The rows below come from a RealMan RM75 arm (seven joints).
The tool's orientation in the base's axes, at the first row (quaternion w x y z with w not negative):
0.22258, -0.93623, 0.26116, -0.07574
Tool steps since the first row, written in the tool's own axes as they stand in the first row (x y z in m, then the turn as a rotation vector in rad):
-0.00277, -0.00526, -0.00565, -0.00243, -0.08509, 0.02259
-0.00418, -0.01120, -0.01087, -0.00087, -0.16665, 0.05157
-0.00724, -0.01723, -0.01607, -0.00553, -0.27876, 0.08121
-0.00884, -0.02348, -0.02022, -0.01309, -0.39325, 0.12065
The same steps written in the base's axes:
-0.00142, 0.00334, 0.00735, 0.04250, 0.07484, 0.01867
-0.00127, 0.00665, 0.01467, 0.08844, 0.14731, 0.03016
-0.00247, 0.01090, 0.02197, 0.14316, 0.24664, 0.05483
-0.00206, 0.01494, 0.02847, 0.19903, 0.35300, 0.07181

